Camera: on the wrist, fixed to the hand. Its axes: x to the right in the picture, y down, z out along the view.
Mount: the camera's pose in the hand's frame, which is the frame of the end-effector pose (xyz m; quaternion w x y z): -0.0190 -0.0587 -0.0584 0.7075 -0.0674 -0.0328 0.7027
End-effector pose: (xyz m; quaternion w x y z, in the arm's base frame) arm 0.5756 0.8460 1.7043 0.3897 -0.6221 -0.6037 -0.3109
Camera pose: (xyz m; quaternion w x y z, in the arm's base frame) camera 0.5207 0.7842 1.7238 0.4325 -0.9008 0.0182 0.0336
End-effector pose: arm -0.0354 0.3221 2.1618 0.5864 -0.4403 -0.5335 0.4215
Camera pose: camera 0.0228 0.2848 2.2112 0.0715 -0.7121 -0.1157 0.6888
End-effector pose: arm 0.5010 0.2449 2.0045 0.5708 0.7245 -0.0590 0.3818
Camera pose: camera 0.4899 0.3092 1.9501 0.1825 0.4452 -0.5953 0.6435
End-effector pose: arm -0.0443 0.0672 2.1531 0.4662 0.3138 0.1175 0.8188
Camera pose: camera -0.0332 0.0887 2.0717 0.2205 -0.3000 0.2079 -0.9045
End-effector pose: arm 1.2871 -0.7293 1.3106 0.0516 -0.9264 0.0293 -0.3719
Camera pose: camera 1.2339 -0.6736 1.3464 0.2364 -0.6505 0.6951 -0.1945
